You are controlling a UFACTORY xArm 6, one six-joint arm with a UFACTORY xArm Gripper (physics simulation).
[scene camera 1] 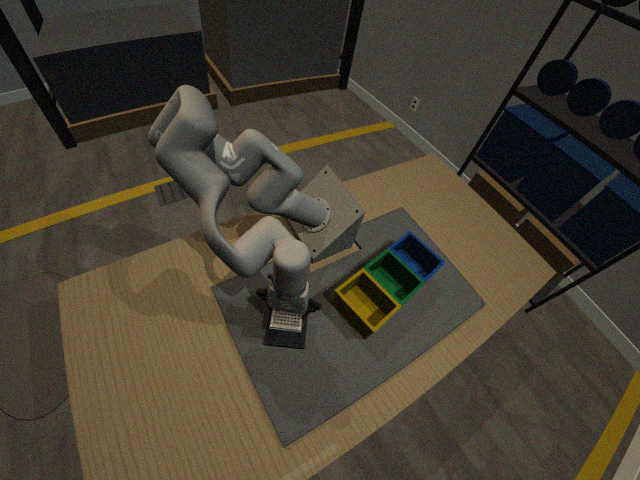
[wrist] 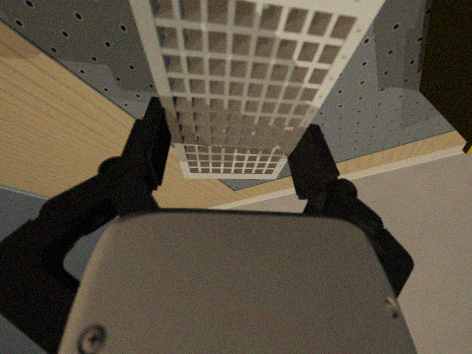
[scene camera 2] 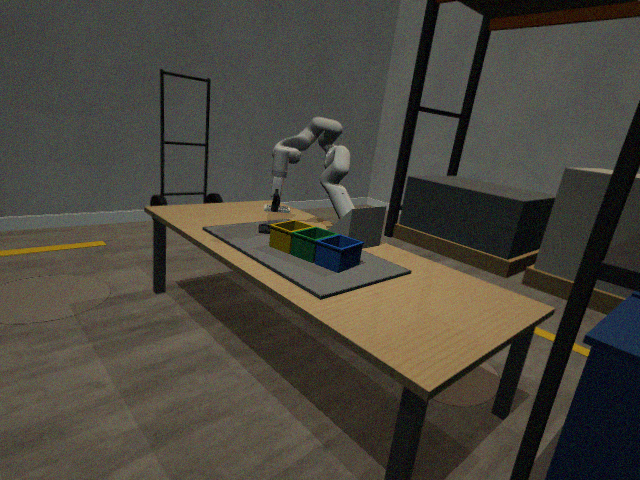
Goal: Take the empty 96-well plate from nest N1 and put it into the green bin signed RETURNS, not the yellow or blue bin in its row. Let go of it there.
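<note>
The gripper [scene camera 1: 287,311] is visible, and the wrist view [wrist: 237,129] has the gripper as well. A 96-well plate [wrist: 239,91] is in sight, as is a dark nest [scene camera 1: 286,339].
</note>
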